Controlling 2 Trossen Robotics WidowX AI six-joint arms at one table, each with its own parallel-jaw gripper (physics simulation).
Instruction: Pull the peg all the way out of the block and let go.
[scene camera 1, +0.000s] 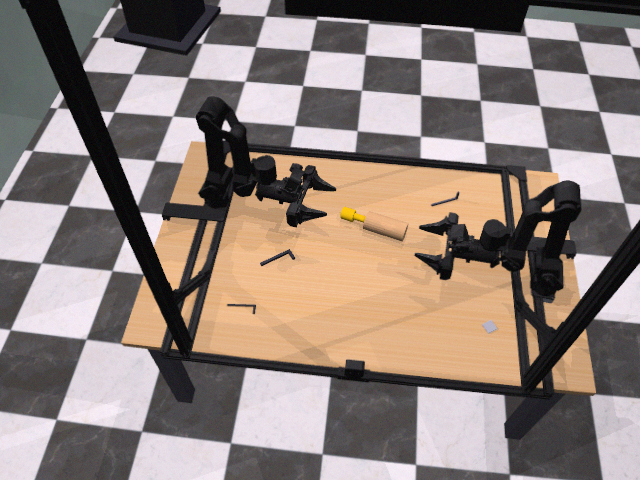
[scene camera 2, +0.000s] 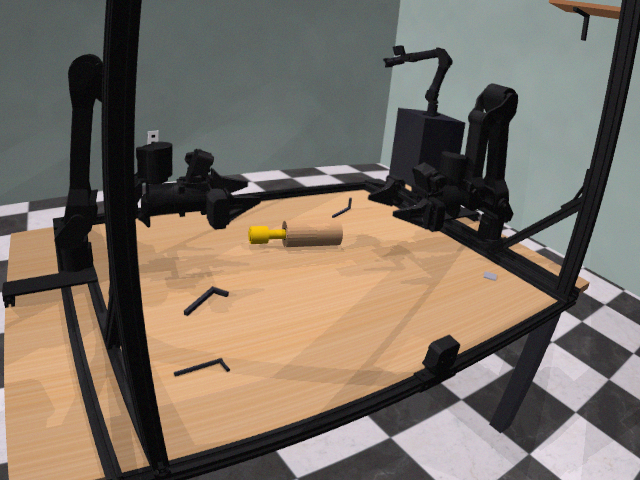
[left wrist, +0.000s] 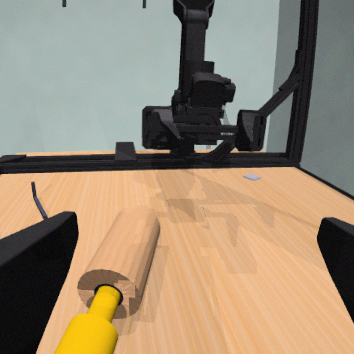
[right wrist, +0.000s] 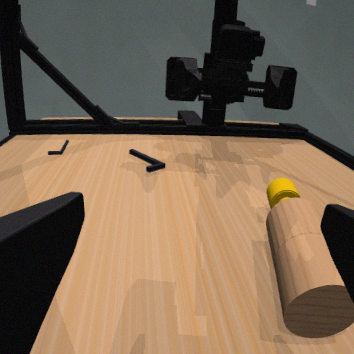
My left gripper shows in scene camera 1 (331, 201), in scene camera 2, in the left wrist view (202, 227) and in the right wrist view. My right gripper shows in scene camera 1, in scene camera 2, in the left wrist view (215, 142) and in the right wrist view (207, 211). The same spot on my right gripper: (scene camera 1: 439, 228) is (scene camera 2: 388, 193). The same spot on my left gripper: (right wrist: 187, 77) is (scene camera 2: 230, 202).
